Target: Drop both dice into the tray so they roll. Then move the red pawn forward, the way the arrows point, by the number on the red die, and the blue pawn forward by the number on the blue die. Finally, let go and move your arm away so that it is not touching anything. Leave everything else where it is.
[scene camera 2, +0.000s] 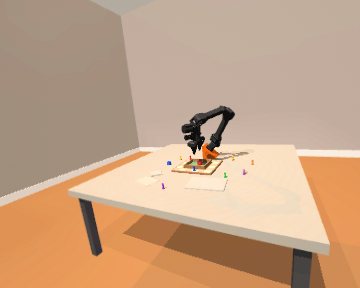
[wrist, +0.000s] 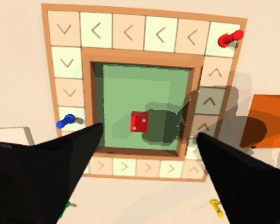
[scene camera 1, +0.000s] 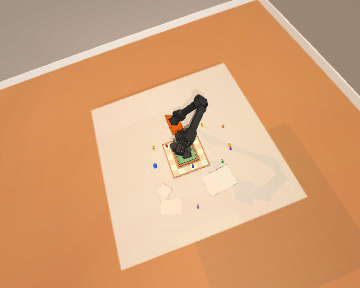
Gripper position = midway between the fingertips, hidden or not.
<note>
The gripper (wrist: 149,132) is open, with nothing in its grasp. Further things: a green tray (wrist: 160,91).
</note>
